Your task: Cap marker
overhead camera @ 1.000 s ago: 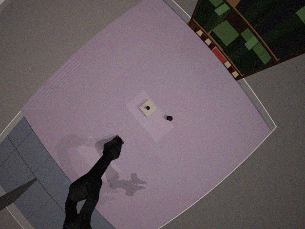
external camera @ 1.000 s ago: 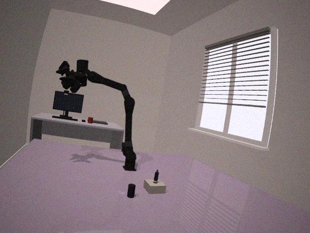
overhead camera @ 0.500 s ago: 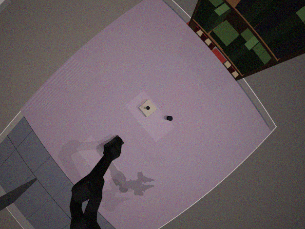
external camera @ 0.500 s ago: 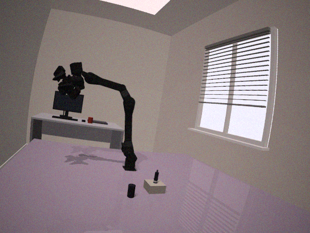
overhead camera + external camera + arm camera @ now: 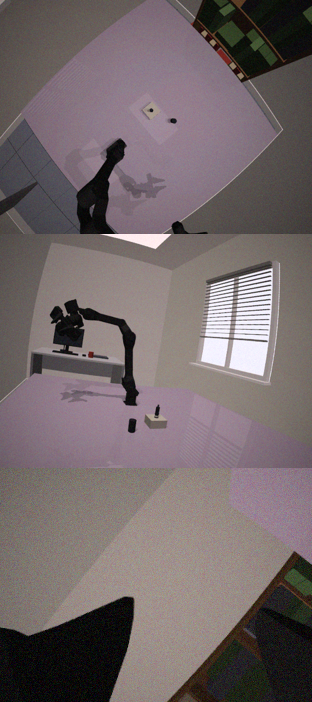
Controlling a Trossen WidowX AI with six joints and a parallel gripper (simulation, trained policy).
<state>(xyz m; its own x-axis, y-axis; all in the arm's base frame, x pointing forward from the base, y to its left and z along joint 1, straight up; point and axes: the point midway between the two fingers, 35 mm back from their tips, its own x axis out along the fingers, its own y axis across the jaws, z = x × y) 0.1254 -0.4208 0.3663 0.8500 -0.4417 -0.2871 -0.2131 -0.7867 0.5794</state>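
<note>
The black marker cap lies 35 cm to the left of my gripper tip, 33 cm below it and 19 cm ahead of it. From my gripper tip the other things lie so: holder block 47 cm to the left, 34 cm below, 13 cm ahead; then dark marker 47 cm to the left, 28 cm below, 13 cm ahead.
</note>
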